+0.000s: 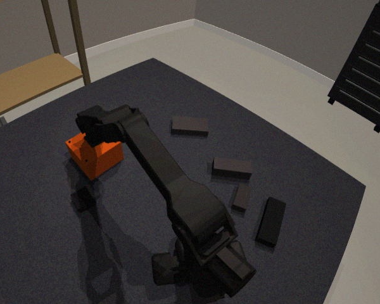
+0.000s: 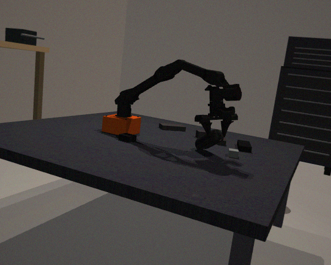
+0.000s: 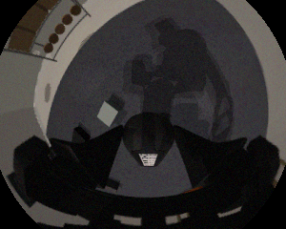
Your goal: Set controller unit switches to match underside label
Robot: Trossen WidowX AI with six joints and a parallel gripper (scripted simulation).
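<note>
My gripper tip is 80 mm to the right of the light grey cube, 70 mm above it and 60 mm short of it. From my gripper tip the other things lie so: long black block: 300 mm to the left, 70 mm below, 50 mm ahead; then black cube: 400 mm behind, 80 mm to the right, 70 mm below.
</note>
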